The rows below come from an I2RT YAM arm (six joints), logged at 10 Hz.
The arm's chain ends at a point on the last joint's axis. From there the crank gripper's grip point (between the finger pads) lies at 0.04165 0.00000 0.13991 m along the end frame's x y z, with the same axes.
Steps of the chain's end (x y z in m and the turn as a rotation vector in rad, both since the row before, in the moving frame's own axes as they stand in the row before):
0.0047 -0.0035 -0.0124 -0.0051 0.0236 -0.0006
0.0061 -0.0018 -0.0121 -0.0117 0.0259 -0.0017
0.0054 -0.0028 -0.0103 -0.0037 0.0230 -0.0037
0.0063 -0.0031 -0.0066 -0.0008 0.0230 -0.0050
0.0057 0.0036 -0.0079 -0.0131 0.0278 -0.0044
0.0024 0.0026 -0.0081 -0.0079 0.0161 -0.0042
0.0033 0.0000 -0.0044 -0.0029 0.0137 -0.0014
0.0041 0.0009 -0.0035 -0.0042 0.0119 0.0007
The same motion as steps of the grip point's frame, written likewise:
0.0080 -0.0028 -0.0134 -0.0051 0.0236 -0.0006
0.0097 -0.0002 -0.0132 -0.0117 0.0259 -0.0017
0.0086 -0.0024 -0.0113 -0.0037 0.0230 -0.0037
0.0095 -0.0032 -0.0076 -0.0008 0.0230 -0.0050
0.0096 0.0052 -0.0091 -0.0131 0.0278 -0.0044
0.0046 0.0035 -0.0088 -0.0079 0.0161 -0.0042
0.0052 0.0003 -0.0050 -0.0029 0.0137 -0.0014
0.0058 0.0015 -0.0040 -0.0042 0.0119 0.0007

